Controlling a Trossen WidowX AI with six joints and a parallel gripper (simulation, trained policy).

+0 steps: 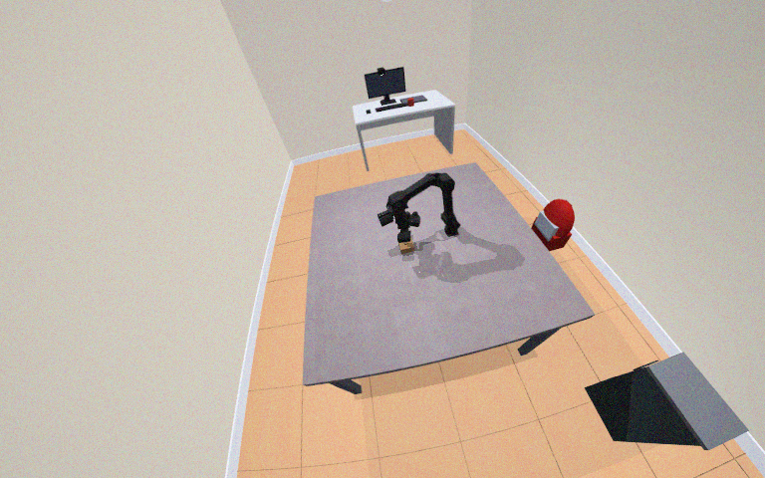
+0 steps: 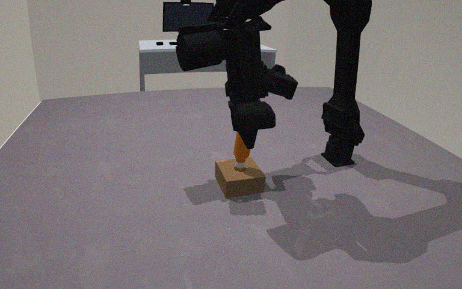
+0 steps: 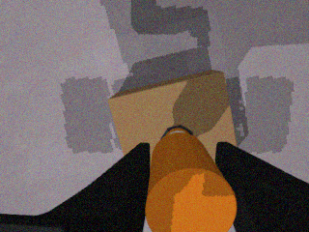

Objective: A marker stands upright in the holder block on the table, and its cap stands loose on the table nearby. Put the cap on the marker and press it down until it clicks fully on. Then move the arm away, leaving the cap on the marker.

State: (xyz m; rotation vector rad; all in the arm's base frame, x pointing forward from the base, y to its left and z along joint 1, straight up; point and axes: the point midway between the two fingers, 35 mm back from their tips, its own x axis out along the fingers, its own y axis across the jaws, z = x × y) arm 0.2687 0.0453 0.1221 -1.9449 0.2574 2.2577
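The orange cap is 1 cm ahead of my gripper tip. Round my gripper tip: holder block 7 cm below, 1 cm ahead.
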